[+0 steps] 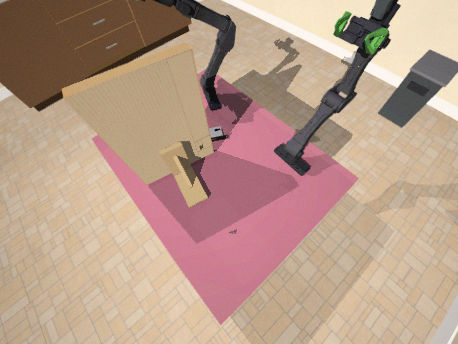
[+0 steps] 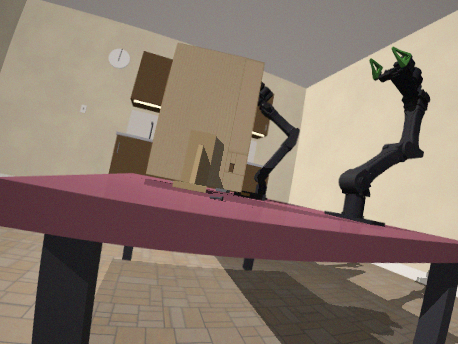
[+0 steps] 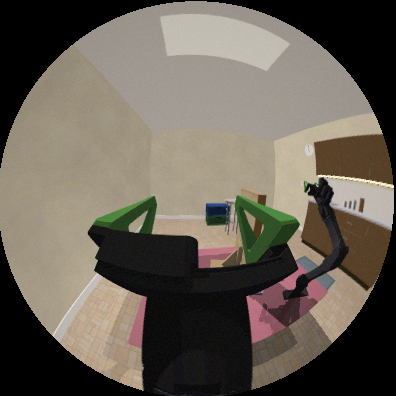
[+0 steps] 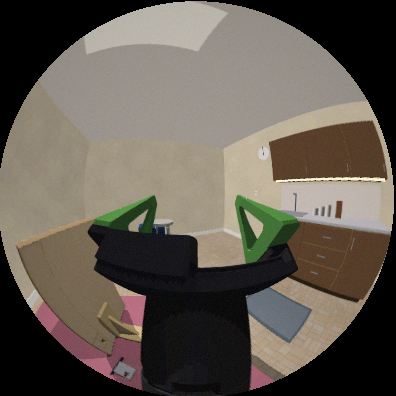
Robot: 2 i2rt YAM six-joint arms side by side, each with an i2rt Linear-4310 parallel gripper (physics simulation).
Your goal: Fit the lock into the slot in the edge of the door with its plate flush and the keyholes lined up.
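Places are measured from the left arm's base along level axes (x down, y ahead, z right), in metres.
Where they show: left gripper, between the fingertips: (image 1: pixel 351 29) (image 2: pixel 380 53) (image 3: pixel 195 199); right gripper, between the fingertips: (image 3: pixel 308 181) (image 4: pixel 195 198); left arm's base, origin of its link: (image 1: pixel 291 159) (image 2: pixel 351 219); right arm's base, origin of its link: (image 1: pixel 212 98) (image 3: pixel 295 293).
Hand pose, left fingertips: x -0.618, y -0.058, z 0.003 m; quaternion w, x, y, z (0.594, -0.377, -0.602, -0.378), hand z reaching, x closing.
Note:
Each offset is from my left fingertips to the top centre of the thing. "spot": to the spot under its first point.
The tan door {dx +0.036, dy +0.527, dz +0.341 m} (image 1: pixel 135 110) (image 2: pixel 205 100) (image 4: pixel 70 275) stands upright, with a small dark keyhole {spot: dx +0.533, dy +0.390, dz +0.317 m} (image 1: pixel 201 146) (image 2: pixel 231 167) (image 4: pixel 103 341) low near one edge. The slot in its edge cannot be made out. The grey lock {dx +0.592, dy +0.260, dz +0.389 m} (image 1: pixel 216 132) (image 4: pixel 124 370) lies on the pink table top beside the door's lower corner, its dark plate at one side. My left gripper (image 1: pixel 361 28) (image 2: pixel 382 54) (image 3: pixel 195 199) is open and empty, high above the table and well away from door and lock. My right gripper (image 4: pixel 195 198) is open and empty, also raised high.
A wooden stand (image 1: pixel 197 199) (image 2: pixel 190 187) braces the door on the pink table (image 1: pixel 280 240) (image 2: pixel 150 225). A small dark piece {dx +0.608, dy +0.532, dz -0.096 m} (image 1: pixel 233 231) (image 2: pixel 216 198) lies on the table. Brown cabinets (image 1: pixel 95 40) (image 4: pixel 320 245) stand beyond it, and a grey bin (image 1: pixel 410 97) stands at the right.

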